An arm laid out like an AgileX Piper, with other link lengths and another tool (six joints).
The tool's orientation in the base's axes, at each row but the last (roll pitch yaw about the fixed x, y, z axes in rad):
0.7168 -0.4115 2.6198
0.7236 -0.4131 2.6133
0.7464 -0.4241 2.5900
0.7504 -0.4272 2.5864
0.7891 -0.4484 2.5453
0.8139 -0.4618 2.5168
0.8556 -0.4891 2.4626
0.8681 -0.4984 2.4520
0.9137 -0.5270 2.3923
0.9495 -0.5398 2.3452
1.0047 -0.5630 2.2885
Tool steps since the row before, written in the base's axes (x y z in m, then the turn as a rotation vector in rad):
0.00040 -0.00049 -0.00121 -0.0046 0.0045 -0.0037
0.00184 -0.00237 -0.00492 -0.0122 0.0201 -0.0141
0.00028 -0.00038 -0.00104 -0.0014 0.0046 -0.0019
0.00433 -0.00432 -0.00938 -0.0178 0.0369 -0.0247
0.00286 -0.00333 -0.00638 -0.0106 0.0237 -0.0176
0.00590 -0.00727 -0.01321 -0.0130 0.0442 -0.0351
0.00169 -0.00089 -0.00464 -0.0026 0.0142 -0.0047
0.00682 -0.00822 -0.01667 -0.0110 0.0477 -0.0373
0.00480 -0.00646 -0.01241 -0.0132 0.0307 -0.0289
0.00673 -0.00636 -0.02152 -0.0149 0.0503 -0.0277
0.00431 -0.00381 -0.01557 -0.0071 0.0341 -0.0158
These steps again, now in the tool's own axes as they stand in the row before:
-0.00103 -0.00040 -0.00081 0.0042 -0.0051 -0.0034
-0.00452 -0.00140 -0.00328 0.0133 -0.0224 -0.0085
-0.00083 -0.00039 -0.00068 0.0025 -0.0045 -0.0002
-0.00931 -0.00312 -0.00539 0.0212 -0.0412 -0.0119
-0.00658 -0.00197 -0.00357 0.0123 -0.0277 -0.0082
-0.01398 -0.00399 -0.00713 0.0169 -0.0540 -0.0122
-0.00383 -0.00267 -0.00183 0.0075 -0.0132 0.0010
-0.01718 -0.00605 -0.00775 0.0163 -0.0584 -0.0104
-0.01308 -0.00445 -0.00528 0.0119 -0.0402 -0.0140
-0.01900 -0.01136 -0.00768 0.0255 -0.0530 -0.0078
-0.01313 -0.00894 -0.00480 0.0172 -0.0341 -0.0014

